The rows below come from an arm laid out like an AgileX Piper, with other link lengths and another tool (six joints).
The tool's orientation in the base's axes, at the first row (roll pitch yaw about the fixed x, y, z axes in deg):
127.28, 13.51, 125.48
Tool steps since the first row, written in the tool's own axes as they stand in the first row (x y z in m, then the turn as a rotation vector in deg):
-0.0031, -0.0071, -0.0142, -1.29, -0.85, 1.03
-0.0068, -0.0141, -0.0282, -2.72, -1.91, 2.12
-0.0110, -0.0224, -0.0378, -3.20, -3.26, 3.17
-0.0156, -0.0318, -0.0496, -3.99, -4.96, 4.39
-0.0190, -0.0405, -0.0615, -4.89, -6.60, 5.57
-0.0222, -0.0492, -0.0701, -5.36, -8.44, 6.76
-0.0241, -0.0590, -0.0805, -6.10, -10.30, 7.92
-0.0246, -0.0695, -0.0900, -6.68, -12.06, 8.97
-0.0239, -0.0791, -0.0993, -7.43, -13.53, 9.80
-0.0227, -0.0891, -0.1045, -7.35, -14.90, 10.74
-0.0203, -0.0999, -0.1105, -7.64, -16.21, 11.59
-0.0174, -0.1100, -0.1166, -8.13, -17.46, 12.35
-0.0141, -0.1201, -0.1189, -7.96, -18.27, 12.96
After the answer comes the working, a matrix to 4 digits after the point.
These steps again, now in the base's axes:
-0.0114, -0.0109, 0.0036, 1.15, -1.09, -0.96
-0.0222, -0.0222, 0.0073, 2.35, -2.38, -2.09
-0.0300, -0.0331, 0.0075, 2.86, -3.07, -3.64
-0.0397, -0.0455, 0.0083, 3.55, -4.13, -5.49
-0.0498, -0.0567, 0.0093, 4.28, -5.26, -7.24
-0.0576, -0.0666, 0.0084, 4.71, -6.15, -9.26
-0.0679, -0.0767, 0.0074, 5.26, -7.27, -11.21
-0.0786, -0.0856, 0.0050, 5.67, -8.25, -13.05
-0.0895, -0.0931, 0.0029, 6.13, -9.29, -14.50
-0.0978, -0.0990, -0.0021, 6.25, -9.59, -16.14
-0.1077, -0.1046, -0.0075, 6.53, -10.18, -17.58
-0.1177, -0.1095, -0.0124, 6.88, -10.94, -18.88
-0.1251, -0.1128, -0.0196, 6.91, -11.00, -19.91

The tool's axes in the first row as the columns of a matrix, in the base's axes (rounded; the answer above uses it unrounded):
-0.5644, 0.3854, 0.7301
0.7918, 0.5029, 0.3466
-0.2336, 0.7737, -0.5890

